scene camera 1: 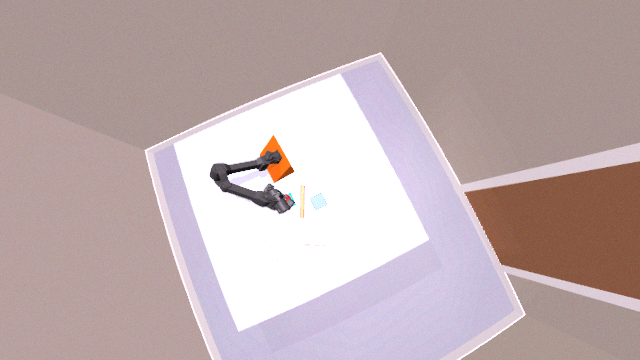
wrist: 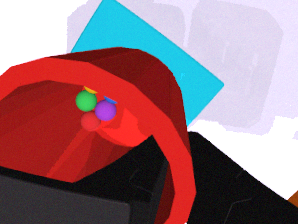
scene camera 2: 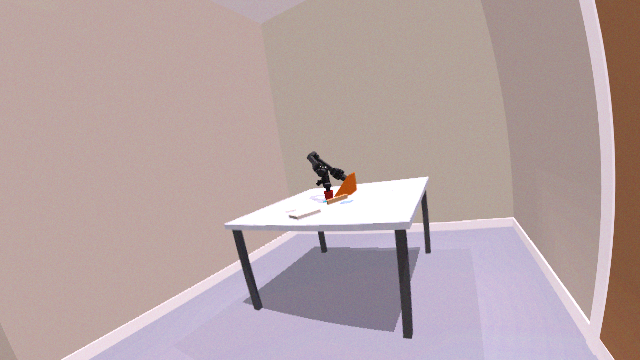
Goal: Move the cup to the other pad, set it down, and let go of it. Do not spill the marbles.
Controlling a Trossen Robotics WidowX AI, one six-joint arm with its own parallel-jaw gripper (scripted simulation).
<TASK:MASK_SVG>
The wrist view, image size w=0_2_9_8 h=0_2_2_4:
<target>my gripper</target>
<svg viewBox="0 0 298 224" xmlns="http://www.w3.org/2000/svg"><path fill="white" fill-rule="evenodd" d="M169 160L166 159L152 133L120 159L73 184L0 167L0 224L154 224L162 188L168 175ZM188 131L196 179L196 197L186 224L298 224L297 205L294 206L293 202L289 202L273 189L269 189L269 186L254 179L253 175L238 163L234 163L233 159L200 132Z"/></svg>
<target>red cup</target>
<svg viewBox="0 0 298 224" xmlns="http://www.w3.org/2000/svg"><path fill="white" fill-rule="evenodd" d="M0 76L0 167L73 184L120 159L153 133L154 139L169 160L168 175L162 188L154 224L186 224L196 197L196 179L186 129L184 96L176 76L164 61L142 49L89 49L65 55L39 57L28 63L12 65ZM84 87L97 92L97 104L104 100L104 97L117 103L114 104L116 115L113 119L101 120L100 128L96 131L86 131L80 124L80 117L85 111L76 107L76 96L78 92L85 91Z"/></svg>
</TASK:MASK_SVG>
